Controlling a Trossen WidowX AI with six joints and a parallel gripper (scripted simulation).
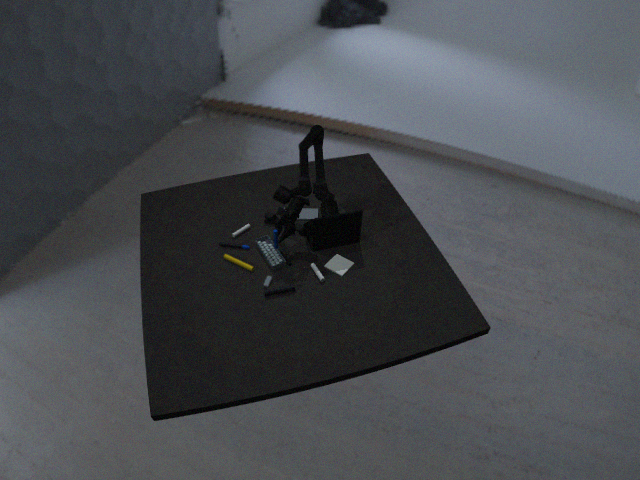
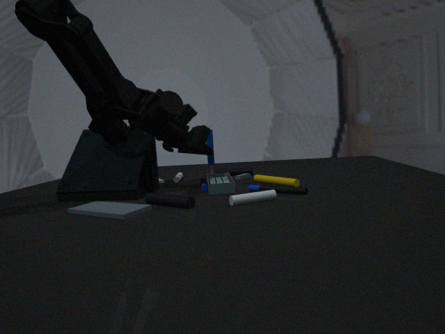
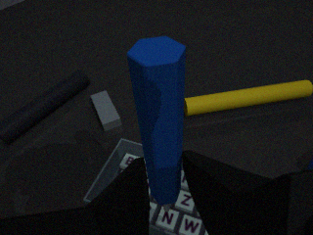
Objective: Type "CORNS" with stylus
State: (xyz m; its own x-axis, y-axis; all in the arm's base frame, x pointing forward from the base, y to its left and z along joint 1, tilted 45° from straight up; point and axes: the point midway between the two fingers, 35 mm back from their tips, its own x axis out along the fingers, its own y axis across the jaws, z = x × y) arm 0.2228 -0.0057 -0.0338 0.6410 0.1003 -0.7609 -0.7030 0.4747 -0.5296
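Now: gripper tip 17 cm short of the yellow rod and 8 cm above it. Also, from my gripper tip: small grey block 6 cm ahead, 13 cm to the left, 8 cm below; blue stylus 2 cm below; grey flat plate 16 cm behind, 25 cm to the right, 8 cm below.
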